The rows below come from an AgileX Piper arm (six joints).
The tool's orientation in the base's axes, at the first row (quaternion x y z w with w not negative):
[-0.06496, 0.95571, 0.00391, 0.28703]
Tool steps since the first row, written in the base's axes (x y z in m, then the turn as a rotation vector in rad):
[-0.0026, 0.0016, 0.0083, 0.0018, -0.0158, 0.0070]
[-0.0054, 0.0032, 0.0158, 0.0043, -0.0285, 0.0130]
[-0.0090, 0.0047, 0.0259, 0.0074, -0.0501, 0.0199]
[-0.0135, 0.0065, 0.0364, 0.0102, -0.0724, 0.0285]
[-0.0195, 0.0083, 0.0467, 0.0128, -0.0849, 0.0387]
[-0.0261, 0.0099, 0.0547, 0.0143, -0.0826, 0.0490]
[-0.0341, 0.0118, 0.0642, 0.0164, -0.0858, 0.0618]
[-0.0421, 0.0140, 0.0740, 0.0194, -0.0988, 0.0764]
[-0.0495, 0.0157, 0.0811, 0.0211, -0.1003, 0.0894]
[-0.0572, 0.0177, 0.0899, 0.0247, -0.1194, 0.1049]
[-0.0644, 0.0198, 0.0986, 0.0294, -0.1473, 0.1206]
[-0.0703, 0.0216, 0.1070, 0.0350, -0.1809, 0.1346]
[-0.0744, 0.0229, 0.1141, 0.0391, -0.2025, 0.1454]
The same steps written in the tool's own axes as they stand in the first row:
[-0.0026, 0.0017, -0.0083, -0.0034, -0.0161, -0.0056]
[-0.0046, 0.0034, -0.0160, -0.0072, -0.0292, -0.0098]
[-0.0074, 0.0050, -0.0264, -0.0109, -0.0512, -0.0148]
[-0.0096, 0.0071, -0.0375, -0.0153, -0.0739, -0.0215]
[-0.0105, 0.0093, -0.0493, -0.0215, -0.0870, -0.0291]
[-0.0097, 0.0115, -0.0595, -0.0287, -0.0852, -0.0368]
[-0.0085, 0.0141, -0.0718, -0.0370, -0.0890, -0.0465]
[-0.0075, 0.0170, -0.0843, -0.0459, -0.1027, -0.0576]
[-0.0055, 0.0194, -0.0942, -0.0543, -0.1048, -0.0676]
[-0.0042, 0.0221, -0.1056, -0.0635, -0.1246, -0.0794]
[-0.0033, 0.0248, -0.1168, -0.0726, -0.1534, -0.0912]
[-0.0033, 0.0271, -0.1269, -0.0808, -0.1878, -0.1013]
[-0.0039, 0.0287, -0.1351, -0.0875, -0.2101, -0.1091]

